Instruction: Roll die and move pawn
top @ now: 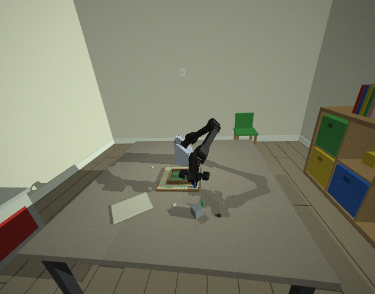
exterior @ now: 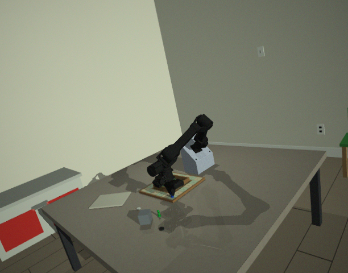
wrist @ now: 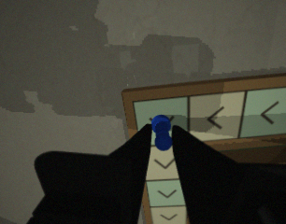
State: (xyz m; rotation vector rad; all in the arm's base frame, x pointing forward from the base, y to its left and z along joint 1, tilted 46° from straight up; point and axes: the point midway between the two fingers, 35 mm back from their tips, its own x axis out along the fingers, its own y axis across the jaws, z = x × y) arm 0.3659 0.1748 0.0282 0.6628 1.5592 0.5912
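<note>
My gripper tip is now 10 mm below the blue pawn. Round my gripper tip: grey block (210 mm ahead, 40 mm to the left); then green pawn (140 mm ahead, 60 mm to the left, 10 mm below); then white die (110 mm to the right, 100 mm behind).
</note>
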